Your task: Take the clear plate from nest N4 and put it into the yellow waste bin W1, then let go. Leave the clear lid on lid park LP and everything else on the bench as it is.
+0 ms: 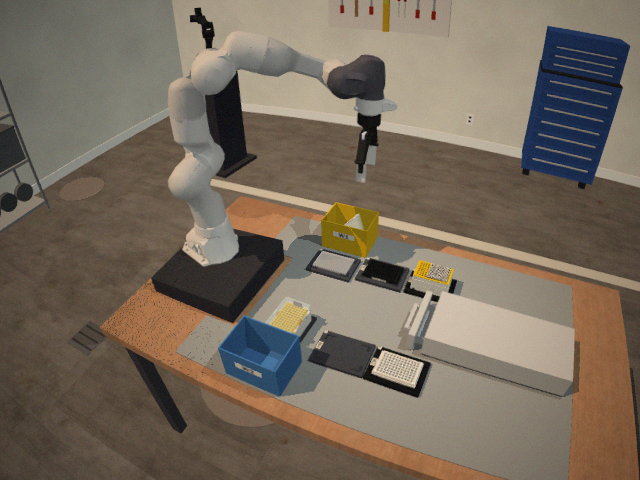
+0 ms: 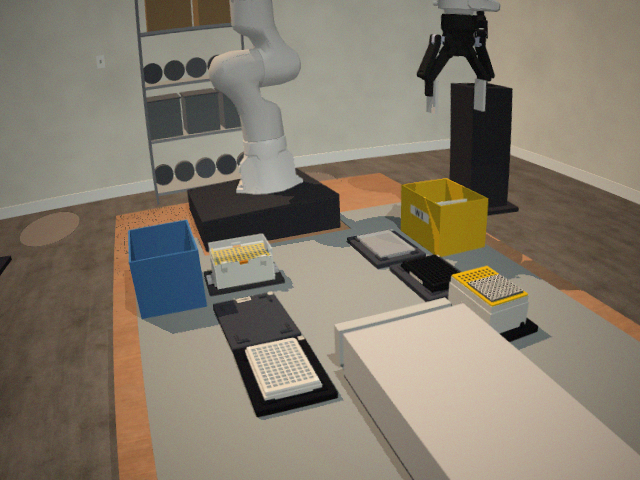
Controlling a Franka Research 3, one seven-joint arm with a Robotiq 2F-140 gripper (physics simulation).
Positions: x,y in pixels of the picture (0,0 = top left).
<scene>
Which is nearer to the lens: the pale housing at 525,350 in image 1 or the tip box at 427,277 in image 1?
The pale housing.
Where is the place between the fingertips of my gripper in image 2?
456,111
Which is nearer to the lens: the pale housing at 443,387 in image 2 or the tip box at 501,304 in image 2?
The pale housing.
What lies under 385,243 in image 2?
A clear lid.
</scene>
